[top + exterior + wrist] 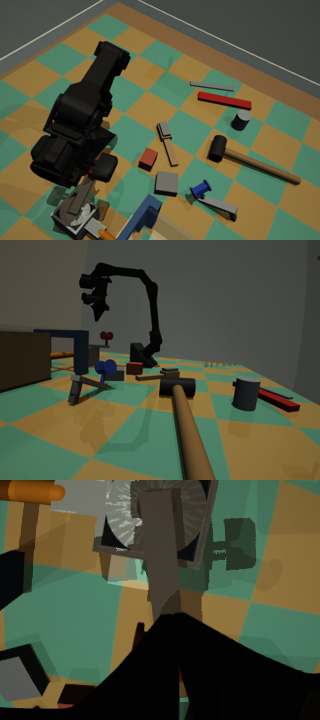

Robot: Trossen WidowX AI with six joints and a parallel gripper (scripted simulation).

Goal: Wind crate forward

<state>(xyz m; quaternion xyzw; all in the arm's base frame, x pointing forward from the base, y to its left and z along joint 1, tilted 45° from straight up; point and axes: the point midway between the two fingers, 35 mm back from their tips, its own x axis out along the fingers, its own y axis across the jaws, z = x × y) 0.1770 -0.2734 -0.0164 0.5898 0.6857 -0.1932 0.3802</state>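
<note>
My gripper tip is 80 mm above the red cylindrical grip, 50 mm to the right of it and 20 mm past it. Round my gripper tip: grey block (210 mm to the left, 200 mm below, 170 mm ahead); then red-knobbed winch handle (110 mm below, 20 mm to the left, 10 mm behind); then boxy winch (180 mm below, 50 mm to the right).
</note>
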